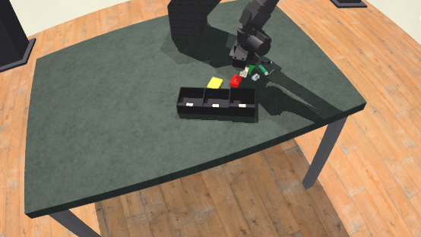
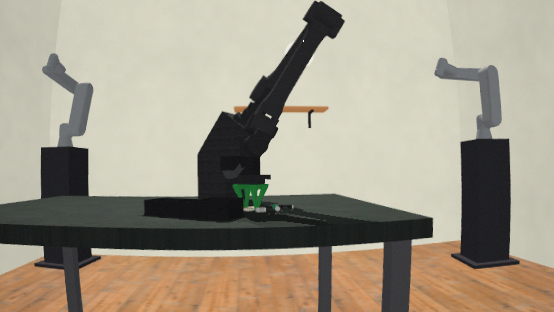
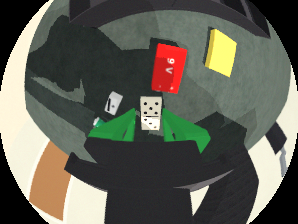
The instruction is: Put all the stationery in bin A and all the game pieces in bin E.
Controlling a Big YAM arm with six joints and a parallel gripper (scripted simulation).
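Now: the white die right at my hand. Round my hand: grey piece 30 mm to the left, 30 mm ahead; then red block 40 mm to the right, 30 mm ahead; then green marker 70 mm to the left, 10 mm ahead.
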